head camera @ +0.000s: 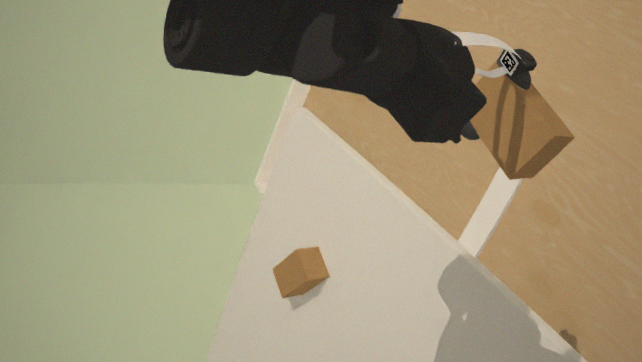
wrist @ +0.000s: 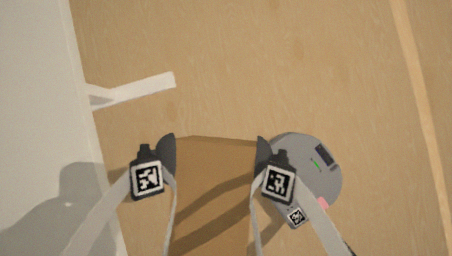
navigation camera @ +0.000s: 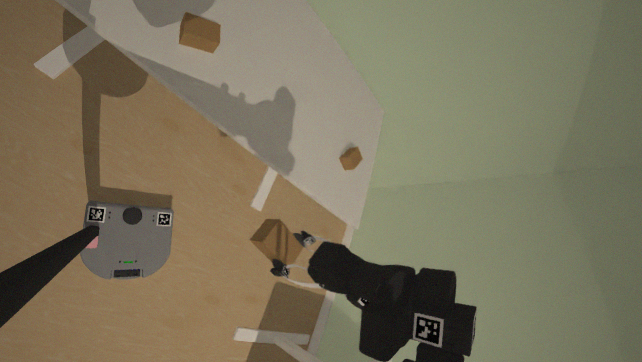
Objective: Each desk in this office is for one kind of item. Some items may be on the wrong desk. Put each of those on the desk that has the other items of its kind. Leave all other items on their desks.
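Pixels of known places: gripper, fingertip midpoint: (head camera: 494, 100) (navigation camera: 286, 250); robot's base, origin of the base link: (navigation camera: 132, 214).
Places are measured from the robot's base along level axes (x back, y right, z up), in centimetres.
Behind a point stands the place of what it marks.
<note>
My gripper (head camera: 496, 100) {x 2.0, y 29.1, z 86.6 cm} (navigation camera: 291, 253) {x 2.0, y 29.1, z 86.6 cm} (wrist: 212, 151) {x 2.0, y 29.1, z 86.6 cm} is shut on a large brown box (head camera: 535, 127) {x -0.1, y 22.7, z 89.7 cm} (navigation camera: 272, 241) {x -0.6, y 23.1, z 89.7 cm} (wrist: 212, 200), with a finger on each side. The box is held over the floor, beside the end of a white desk (head camera: 380, 235) {x -19.6, y 54.5, z 72.1 cm} (navigation camera: 320, 85) {x -58.4, y 51.9, z 72.1 cm} (wrist: 35, 75). A small brown box (head camera: 301, 272) {x -29.4, y 66.8, z 77.1 cm} (navigation camera: 351, 158) {x -29.8, y 66.7, z 77.1 cm} sits on that desk near its far end by the wall. A larger brown box (navigation camera: 200, 32) {x -47.6, y 4.0, z 77.1 cm} sits on the same desk at the top of the navigation view. The wrist view does not show the two boxes on the desk.
A green wall (head camera: 125, 125) {x -14.1, y 179.9, z 75.6 cm} (navigation camera: 480, 100) {x -69.1, y 120.0, z 126.6 cm} runs behind the desk. A white desk foot (head camera: 492, 210) {x -23.1, y 73.3, z 2.6 cm} (navigation camera: 264, 189) {x -22.4, y 74.0, z 2.6 cm} (wrist: 145, 90) sticks out onto the floor. Another white foot (navigation camera: 272, 336) {x 81.9, y 85.8, z 2.6 cm} shows at the bottom of the navigation view. My grey base (navigation camera: 127, 242) {x 10.8, y -0.8, z 16.0 cm} (wrist: 315, 175) stands in front of the desk.
</note>
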